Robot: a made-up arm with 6 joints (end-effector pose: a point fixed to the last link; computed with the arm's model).
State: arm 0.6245 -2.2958 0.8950 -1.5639 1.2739 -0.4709
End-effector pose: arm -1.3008 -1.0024 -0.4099 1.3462 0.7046 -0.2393
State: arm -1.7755 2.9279 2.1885 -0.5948 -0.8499 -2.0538
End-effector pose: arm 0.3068 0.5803 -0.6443 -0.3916 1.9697 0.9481
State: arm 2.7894 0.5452 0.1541 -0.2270 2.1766 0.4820
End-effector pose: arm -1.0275 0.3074 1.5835 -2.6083 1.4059 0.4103
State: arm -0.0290 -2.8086 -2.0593 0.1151 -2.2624 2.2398
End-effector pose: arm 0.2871 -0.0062 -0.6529 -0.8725 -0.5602 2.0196
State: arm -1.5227 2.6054 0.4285 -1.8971 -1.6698 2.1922
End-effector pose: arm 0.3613 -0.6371 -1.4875 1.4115 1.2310 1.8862
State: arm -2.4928 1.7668 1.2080 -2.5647 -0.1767 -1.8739
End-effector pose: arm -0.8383 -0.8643 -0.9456 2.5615 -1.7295 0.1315
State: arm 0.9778 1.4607 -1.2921 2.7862 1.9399 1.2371
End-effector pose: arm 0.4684 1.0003 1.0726 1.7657 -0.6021 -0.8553
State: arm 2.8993 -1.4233 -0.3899 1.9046 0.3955 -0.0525
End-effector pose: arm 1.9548 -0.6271 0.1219 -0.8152 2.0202 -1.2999
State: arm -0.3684 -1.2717 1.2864 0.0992 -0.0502 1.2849
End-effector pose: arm -0.9937 0.4313 1.4229 -0.0250 -0.0276 1.0156
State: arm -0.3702 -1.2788 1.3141 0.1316 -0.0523 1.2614
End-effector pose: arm -0.9764 0.4252 1.4159 -0.0088 -0.0165 1.0227
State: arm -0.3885 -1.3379 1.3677 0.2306 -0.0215 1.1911
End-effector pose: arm -0.9799 0.4453 1.3541 0.0105 0.0017 1.0331
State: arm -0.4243 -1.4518 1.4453 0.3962 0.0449 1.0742
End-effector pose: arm -0.9957 0.4954 1.2324 0.0191 0.0361 1.0459
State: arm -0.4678 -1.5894 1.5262 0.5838 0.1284 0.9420
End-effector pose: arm -1.0039 0.5617 1.0818 -0.0016 0.0872 1.0551
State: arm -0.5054 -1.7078 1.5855 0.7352 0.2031 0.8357
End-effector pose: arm -1.0014 0.6221 0.9499 -0.0465 0.1378 1.0554
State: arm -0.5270 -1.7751 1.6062 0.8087 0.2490 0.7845
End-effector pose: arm -1.0032 0.6617 0.8728 -0.0886 0.1656 1.0481
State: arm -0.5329 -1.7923 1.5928 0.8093 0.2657 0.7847
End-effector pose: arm -1.0172 0.6808 0.8500 -0.1114 0.1669 1.0386
